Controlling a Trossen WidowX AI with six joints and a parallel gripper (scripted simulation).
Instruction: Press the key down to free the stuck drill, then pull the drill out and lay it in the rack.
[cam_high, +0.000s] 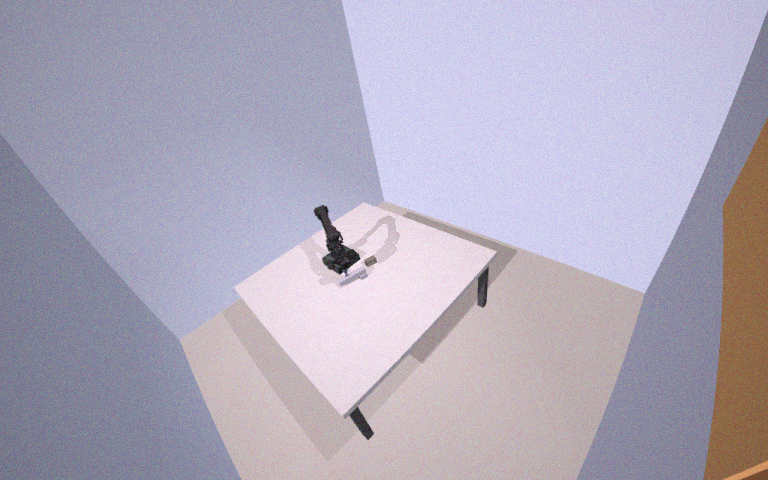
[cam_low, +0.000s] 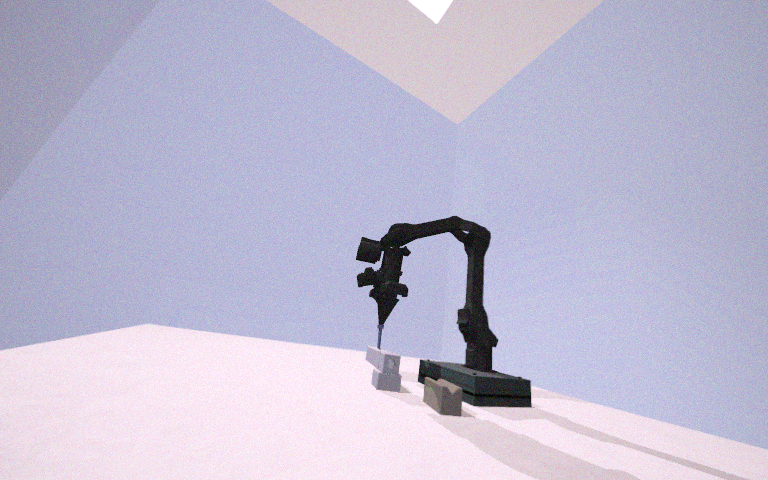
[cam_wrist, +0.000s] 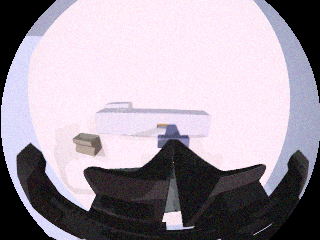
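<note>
My gripper tip is 10 mm short of the drill, 50 mm to the right of it and 80 mm above it. Also, from my gripper tip: grey-brown notched block (30 mm behind, 210 mm to the left, 100 mm below); then pale grey block (40 mm to the left, 80 mm below).
</note>
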